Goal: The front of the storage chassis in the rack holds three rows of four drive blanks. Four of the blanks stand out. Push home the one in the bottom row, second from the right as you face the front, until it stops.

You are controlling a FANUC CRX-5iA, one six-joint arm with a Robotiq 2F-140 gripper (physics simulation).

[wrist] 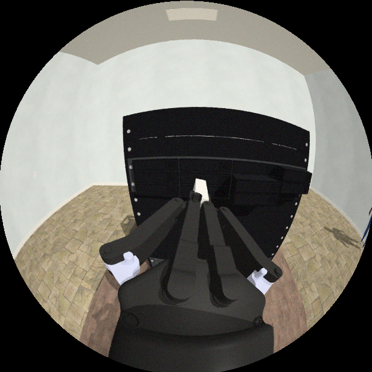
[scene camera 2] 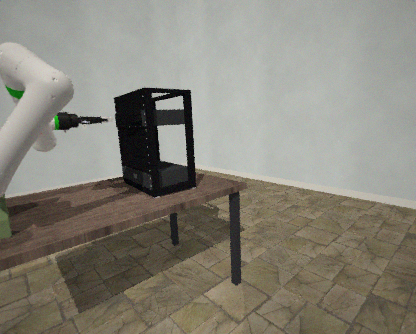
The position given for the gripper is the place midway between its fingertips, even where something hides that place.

Observation:
In view: the gripper [wrist: 198,187] and a black rack [scene camera 2: 142,169].
The black rack shows as well in the wrist view [wrist: 261,183].

